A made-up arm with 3 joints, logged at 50 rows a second.
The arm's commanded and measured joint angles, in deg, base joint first. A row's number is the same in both.
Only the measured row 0 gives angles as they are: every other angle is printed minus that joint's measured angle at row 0.
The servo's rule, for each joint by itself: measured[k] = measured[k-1] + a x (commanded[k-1-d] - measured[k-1]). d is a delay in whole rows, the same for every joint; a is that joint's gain. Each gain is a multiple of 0.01, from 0.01 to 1. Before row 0 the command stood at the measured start. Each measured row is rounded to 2 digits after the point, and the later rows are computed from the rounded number. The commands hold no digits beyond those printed.
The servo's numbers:
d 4
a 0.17 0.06 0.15
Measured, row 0:
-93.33 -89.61 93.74
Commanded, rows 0 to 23:
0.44 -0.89 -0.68
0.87 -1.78 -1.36
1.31 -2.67 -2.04
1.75 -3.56 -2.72
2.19 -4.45 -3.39
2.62 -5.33 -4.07
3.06 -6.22 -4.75
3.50 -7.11 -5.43
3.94 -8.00 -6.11
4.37 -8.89 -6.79
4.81 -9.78 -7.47
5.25 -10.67 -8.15
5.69 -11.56 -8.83
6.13 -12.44 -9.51
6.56 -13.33 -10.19
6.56 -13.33 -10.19
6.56 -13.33 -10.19
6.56 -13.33 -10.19
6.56 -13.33 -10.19
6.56 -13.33 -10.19
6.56 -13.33 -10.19
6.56 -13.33 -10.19
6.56 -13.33 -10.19
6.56 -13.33 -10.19
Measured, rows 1 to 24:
0.00 0.00 0.00
0.00 0.00 0.00
0.00 0.00 0.00
0.00 0.00 0.00
0.07 -0.05 -0.10
0.21 -0.15 -0.29
0.40 -0.30 -0.55
0.63 -0.50 -0.88
0.90 -0.74 -1.26
1.19 -1.02 -1.68
1.51 -1.33 -2.14
1.85 -1.68 -2.63
2.21 -2.06 -3.15
2.58 -2.47 -3.70
2.96 -2.91 -4.27
3.35 -3.38 -4.85
3.75 -3.87 -5.45
4.15 -4.38 -6.06
4.56 -4.92 -6.68
4.90 -5.42 -7.21
5.18 -5.89 -7.66
5.41 -6.34 -8.04
5.61 -6.76 -8.36
5.77 -7.15 -8.63

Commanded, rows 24 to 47:
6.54 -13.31 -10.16
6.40 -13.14 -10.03
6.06 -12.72 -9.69
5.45 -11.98 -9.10
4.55 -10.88 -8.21
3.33 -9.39 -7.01
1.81 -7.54 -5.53
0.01 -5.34 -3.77
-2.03 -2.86 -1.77
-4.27 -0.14 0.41
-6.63 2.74 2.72
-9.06 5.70 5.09
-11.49 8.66 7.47
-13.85 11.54 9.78
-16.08 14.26 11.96
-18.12 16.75 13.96
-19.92 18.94 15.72
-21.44 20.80 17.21
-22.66 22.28 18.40
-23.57 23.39 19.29
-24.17 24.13 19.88
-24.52 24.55 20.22
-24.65 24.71 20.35
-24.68 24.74 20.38
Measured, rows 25 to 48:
5.90 -7.52 -8.86
6.01 -7.87 -9.06
6.10 -8.20 -9.23
6.18 -8.51 -9.37
6.24 -8.80 -9.49
6.27 -9.06 -9.57
6.23 -9.28 -9.59
6.10 -9.44 -9.52
5.84 -9.53 -9.32
5.41 -9.52 -8.97
4.80 -9.40 -8.45
3.99 -9.16 -7.75
2.97 -8.78 -6.85
1.74 -8.26 -5.76
0.32 -7.60 -4.49
-1.27 -6.80 -3.05
-3.01 -5.87 -1.47
-4.85 -4.83 0.22
-6.76 -3.68 1.98
-8.69 -2.45 3.78
-10.60 -1.17 5.57
-12.44 0.15 7.32
-14.18 1.48 8.98
-15.78 2.79 10.53

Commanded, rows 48 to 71:
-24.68 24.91 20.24
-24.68 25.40 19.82
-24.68 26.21 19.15
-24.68 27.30 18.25
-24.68 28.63 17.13
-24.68 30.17 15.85
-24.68 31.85 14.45
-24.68 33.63 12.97
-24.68 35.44 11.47
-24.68 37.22 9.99
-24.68 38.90 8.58
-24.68 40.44 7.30
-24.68 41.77 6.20
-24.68 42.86 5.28
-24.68 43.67 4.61
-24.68 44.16 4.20
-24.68 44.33 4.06
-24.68 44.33 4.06
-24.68 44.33 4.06
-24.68 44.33 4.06
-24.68 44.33 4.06
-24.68 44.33 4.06
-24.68 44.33 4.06
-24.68 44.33 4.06
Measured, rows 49 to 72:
-17.21 4.07 11.93
-18.45 5.30 13.17
-19.50 6.46 14.25
-20.38 7.56 15.17
-21.11 8.60 15.93
-21.72 9.61 16.51
-22.22 10.61 16.91
-22.64 11.61 17.11
-22.99 12.63 17.11
-23.28 13.68 16.92
-23.52 14.77 16.55
-23.72 15.90 16.01
-23.88 17.07 15.33
-24.02 18.28 14.53
-24.13 19.52 13.64
-24.22 20.78 12.69
-24.30 22.04 11.72
-24.36 23.29 10.75
-24.41 24.51 9.83
-24.46 25.69 8.99
-24.50 26.81 8.25
-24.53 27.86 7.62
-24.56 28.85 7.09
-24.58 29.78 6.64

